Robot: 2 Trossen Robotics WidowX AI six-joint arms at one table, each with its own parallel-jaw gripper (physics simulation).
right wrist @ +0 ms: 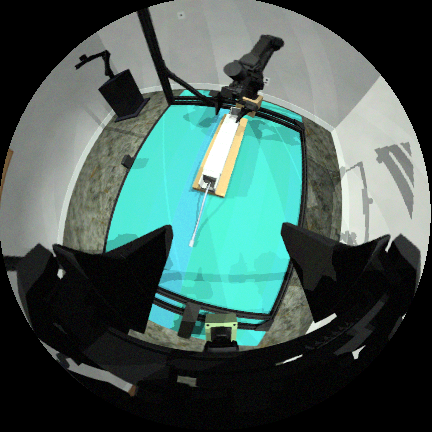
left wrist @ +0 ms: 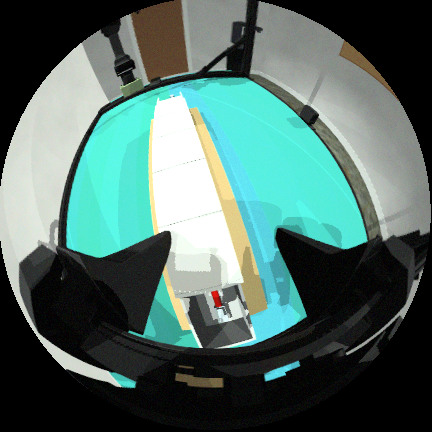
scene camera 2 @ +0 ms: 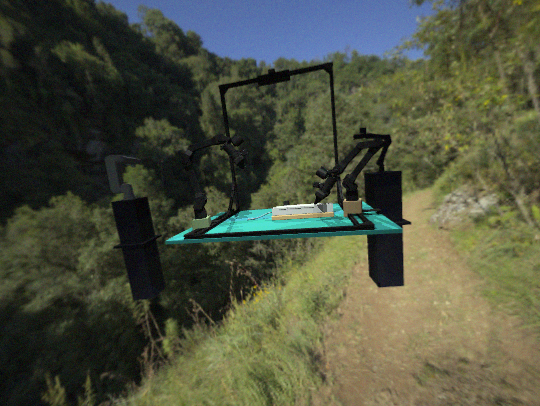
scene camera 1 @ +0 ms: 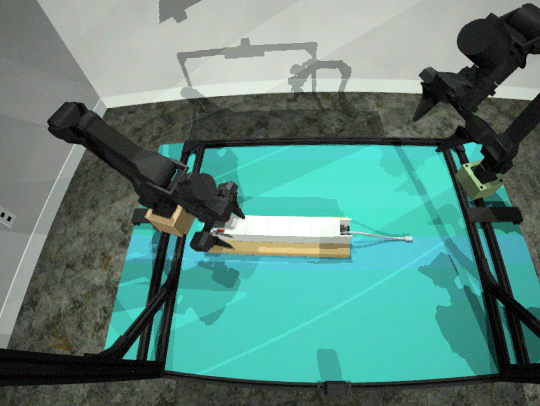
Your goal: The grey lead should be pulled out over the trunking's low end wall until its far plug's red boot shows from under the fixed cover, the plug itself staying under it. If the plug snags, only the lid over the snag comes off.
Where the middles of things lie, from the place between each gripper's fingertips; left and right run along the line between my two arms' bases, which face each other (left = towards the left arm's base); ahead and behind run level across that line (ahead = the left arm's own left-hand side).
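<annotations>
The trunking [scene camera 1: 339, 246] is 32 cm to the left of my right hand, 3 cm behind it and 30 cm below it.
As for my left hand, the trunking is 100 mm to the right of it, 10 mm ahead of it and 40 mm below it.
</annotations>
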